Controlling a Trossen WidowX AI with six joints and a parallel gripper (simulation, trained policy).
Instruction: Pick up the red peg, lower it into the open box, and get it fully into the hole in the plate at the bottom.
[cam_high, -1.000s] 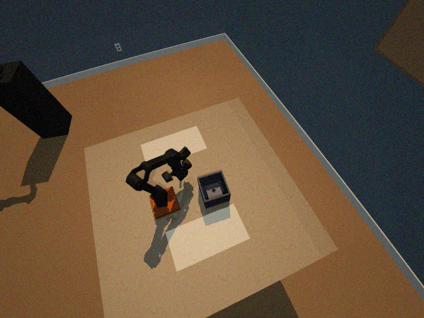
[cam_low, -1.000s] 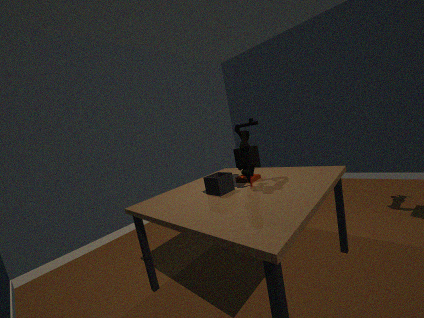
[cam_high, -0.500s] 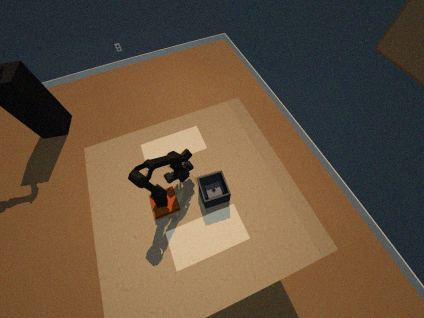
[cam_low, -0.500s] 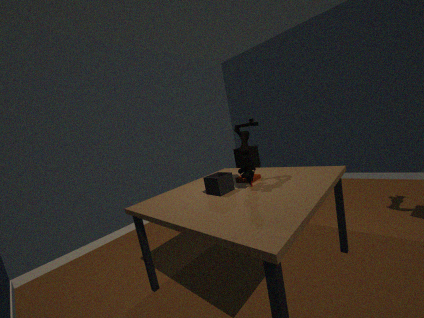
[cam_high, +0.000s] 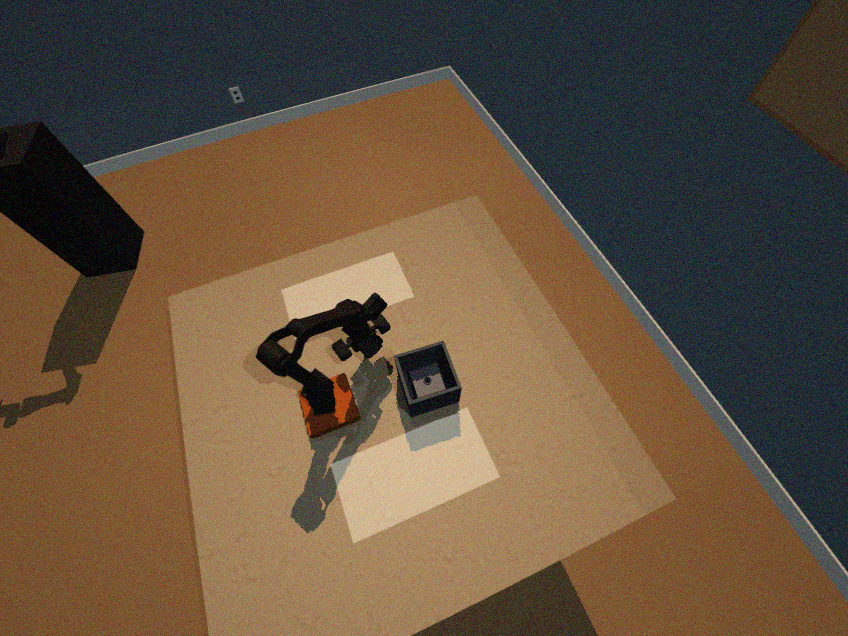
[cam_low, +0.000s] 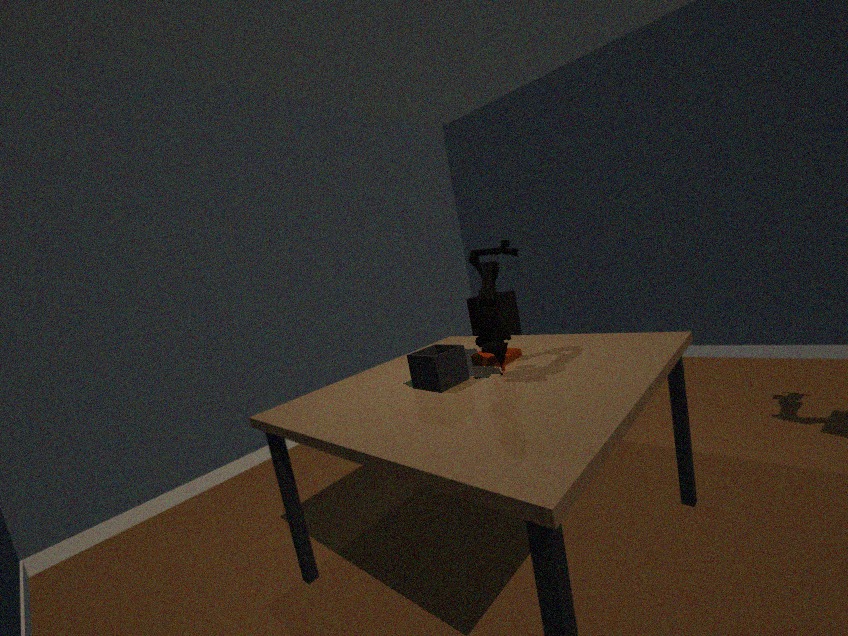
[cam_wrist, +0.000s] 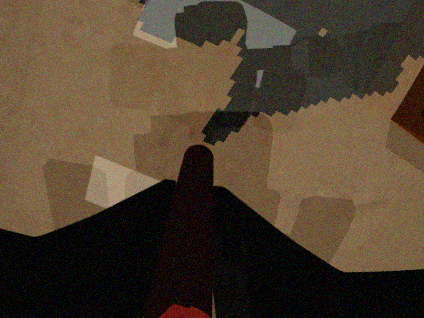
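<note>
Now: gripper tip 180 mm short of the plate and 170 mm to the left of it. The rest, counted from my gripper tip: red peg: 10 mm above.
</note>
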